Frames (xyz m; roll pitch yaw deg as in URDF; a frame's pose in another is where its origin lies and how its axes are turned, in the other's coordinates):
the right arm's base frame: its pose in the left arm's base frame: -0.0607 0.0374 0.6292 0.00 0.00 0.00
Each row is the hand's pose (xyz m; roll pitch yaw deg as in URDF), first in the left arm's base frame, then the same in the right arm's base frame.
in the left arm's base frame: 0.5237 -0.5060 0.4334 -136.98 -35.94 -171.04
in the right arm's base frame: 0.5844 -0.5434 -0.1958 -136.98 -35.94 -171.04
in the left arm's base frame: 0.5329 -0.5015 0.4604 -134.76 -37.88 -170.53
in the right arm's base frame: 0.5936 -0.5389 -0.1688 -134.76 -37.88 -170.53
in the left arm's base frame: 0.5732 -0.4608 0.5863 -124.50 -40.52 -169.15
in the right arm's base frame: 0.6339 -0.4982 -0.0429 -124.50 -40.52 -169.15
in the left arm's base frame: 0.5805 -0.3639 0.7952 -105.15 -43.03 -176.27
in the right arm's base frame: 0.6412 -0.4013 0.1660 -105.15 -43.03 -176.27
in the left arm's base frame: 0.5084 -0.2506 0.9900 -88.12 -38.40 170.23
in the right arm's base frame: 0.5691 -0.2880 0.3608 -88.12 -38.40 170.23
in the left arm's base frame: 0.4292 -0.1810 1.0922 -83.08 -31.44 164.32
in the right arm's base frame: 0.4899 -0.2184 0.4630 -83.08 -31.44 164.32
